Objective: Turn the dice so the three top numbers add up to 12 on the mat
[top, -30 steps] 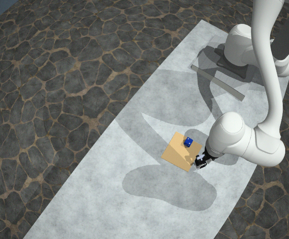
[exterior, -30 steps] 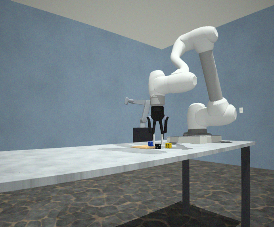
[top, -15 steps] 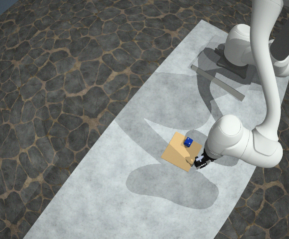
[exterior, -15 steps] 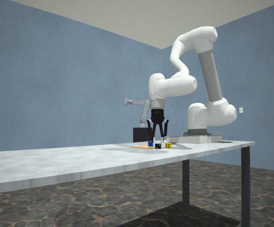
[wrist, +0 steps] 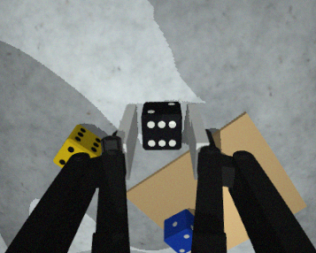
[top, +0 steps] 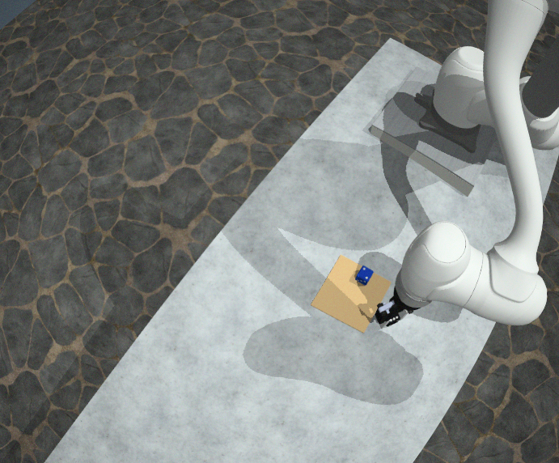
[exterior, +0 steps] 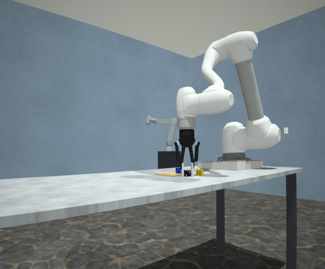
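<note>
Right now my hand is 20 mm above the black die. Also, from my hand: blue die: 100 mm to the right, 60 mm behind, 20 mm below; tan mat: 110 mm to the right, 30 mm below, 10 mm behind; yellow die: 70 mm behind, 30 mm to the left, 20 mm below.
</note>
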